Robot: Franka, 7 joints.
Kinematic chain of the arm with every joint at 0, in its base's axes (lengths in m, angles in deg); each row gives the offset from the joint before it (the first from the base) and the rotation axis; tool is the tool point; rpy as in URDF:
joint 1: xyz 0 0 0.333 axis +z
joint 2: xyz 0 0 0 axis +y
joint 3: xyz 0 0 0.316 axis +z
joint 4: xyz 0.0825 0 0 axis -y
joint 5: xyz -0.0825 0 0.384 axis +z
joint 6: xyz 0 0 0 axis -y
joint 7: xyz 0.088 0 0 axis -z
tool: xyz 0 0 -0.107 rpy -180 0 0
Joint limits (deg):
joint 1: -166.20..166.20
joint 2: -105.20..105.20
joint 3: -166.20..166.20
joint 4: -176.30..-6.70
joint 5: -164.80..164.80
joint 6: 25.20..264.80
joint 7: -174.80..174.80
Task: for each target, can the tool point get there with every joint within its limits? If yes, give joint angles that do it. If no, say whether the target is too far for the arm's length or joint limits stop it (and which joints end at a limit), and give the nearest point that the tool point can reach.
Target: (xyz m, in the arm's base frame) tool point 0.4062 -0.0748 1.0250
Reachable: yes | joints -125.48 -18.71 97.21 -47.64 -101.00 91.42 -109.28
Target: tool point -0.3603 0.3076 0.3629
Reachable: yes | joints 26.66 -49.57 119.03 -118.64 112.97 232.73 11.07
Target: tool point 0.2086 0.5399 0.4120
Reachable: yes | joints 70.81 15.24 -15.57 -115.78 -76.52 209.12 -44.62
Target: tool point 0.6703 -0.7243 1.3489
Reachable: no: too far | nearest point 0.4060 -0.4387 0.9484 | short by 0.558 m
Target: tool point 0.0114 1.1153 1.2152
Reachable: no: too far | nearest point 0.0069 0.6728 0.8652 | short by 0.564 m
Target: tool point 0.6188 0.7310 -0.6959
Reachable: no: too far | nearest point 0.3939 0.4653 -0.2487 | short by 0.567 m
